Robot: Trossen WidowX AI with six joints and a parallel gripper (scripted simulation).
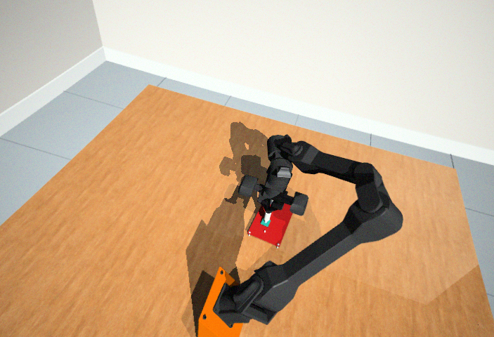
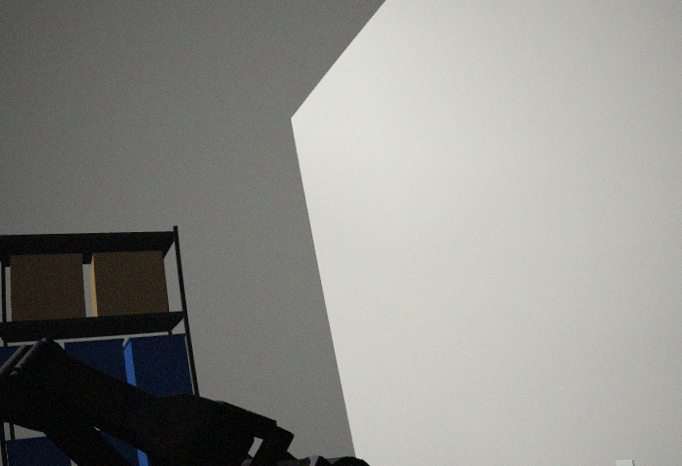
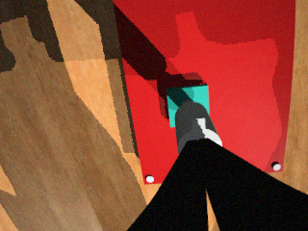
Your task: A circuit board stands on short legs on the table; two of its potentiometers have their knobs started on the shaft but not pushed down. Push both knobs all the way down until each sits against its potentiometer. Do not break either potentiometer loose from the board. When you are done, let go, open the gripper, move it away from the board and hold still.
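Now: gripper tip 3 cm above the teal potentiometer. Round my gripper tip: knob (8 cm ahead, 2 cm below).
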